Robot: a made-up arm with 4 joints. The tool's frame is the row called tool.
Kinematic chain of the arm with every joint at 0, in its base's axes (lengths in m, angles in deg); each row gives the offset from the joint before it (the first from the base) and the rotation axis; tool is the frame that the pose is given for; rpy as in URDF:
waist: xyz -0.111 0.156 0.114 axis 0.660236 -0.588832 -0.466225
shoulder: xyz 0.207 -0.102 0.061 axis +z
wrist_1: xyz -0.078 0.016 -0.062 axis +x
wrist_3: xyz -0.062 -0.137 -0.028 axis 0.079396 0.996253 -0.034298
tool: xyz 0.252 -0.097 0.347 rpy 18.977 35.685 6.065
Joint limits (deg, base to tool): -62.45..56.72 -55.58..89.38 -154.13..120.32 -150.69..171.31
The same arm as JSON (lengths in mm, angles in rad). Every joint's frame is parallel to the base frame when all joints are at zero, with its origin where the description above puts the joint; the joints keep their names.
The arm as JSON. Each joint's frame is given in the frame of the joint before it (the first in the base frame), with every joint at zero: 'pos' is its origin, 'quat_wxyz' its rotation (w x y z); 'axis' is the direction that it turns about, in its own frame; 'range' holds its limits. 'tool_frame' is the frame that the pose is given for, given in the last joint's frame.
{"length_unit": "mm", "angle_unit": "rad", "joints": [{"joint": "waist", "pos": [-111.0, 156.0, 114.0], "quat_wxyz": [1.0, 0.0, 0.0, 0.0], "axis": [0.660236, -0.588832, -0.466225], "range": [-1.09, 0.99]}, {"joint": "shoulder", "pos": [207.0, -102.0, 61.0], "quat_wxyz": [1.0, 0.0, 0.0, 0.0], "axis": "+z", "range": [-0.9701, 1.56]}, {"joint": "wrist_1", "pos": [-78.0, 16.0, -62.0], "quat_wxyz": [1.0, 0.0, 0.0, 0.0], "axis": "+x", "range": [-2.6901, 2.1]}, {"joint": "wrist_3", "pos": [-62.0, -137.0, -28.0], "quat_wxyz": [1.0, 0.0, 0.0, 0.0], "axis": [0.079396, 0.996253, -0.034298], "range": [-2.63, 2.9899]}], "tool_frame": {"pos": [252.0, -97.0, 347.0], "quat_wxyz": [0.940237, 0.140713, 0.310088, -0.00077]}}
